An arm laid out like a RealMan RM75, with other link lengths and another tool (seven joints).
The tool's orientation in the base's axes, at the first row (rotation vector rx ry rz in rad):
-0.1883 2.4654 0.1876
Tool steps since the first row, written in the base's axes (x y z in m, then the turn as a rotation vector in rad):
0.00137 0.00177 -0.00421 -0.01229 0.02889 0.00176
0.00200 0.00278 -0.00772 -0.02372 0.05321 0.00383
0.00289 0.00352 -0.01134 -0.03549 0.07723 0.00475
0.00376 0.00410 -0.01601 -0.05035 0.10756 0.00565
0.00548 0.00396 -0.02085 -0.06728 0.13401 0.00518
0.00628 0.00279 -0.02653 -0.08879 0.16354 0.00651
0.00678 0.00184 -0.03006 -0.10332 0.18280 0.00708
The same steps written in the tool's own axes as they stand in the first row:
0.00139 0.00111 0.00442 0.00592 0.03068 -0.00352
0.00299 0.00168 0.00772 0.01137 0.05676 -0.00759
0.00448 0.00193 0.01120 0.01784 0.08250 -0.01102
0.00666 0.00193 0.01547 0.02616 0.11499 -0.01516
0.00834 0.00105 0.02024 0.03729 0.14393 -0.02017
0.01135 -0.00074 0.02493 0.05060 0.17687 -0.02878
0.01324 -0.00207 0.02781 0.05985 0.19842 -0.03446

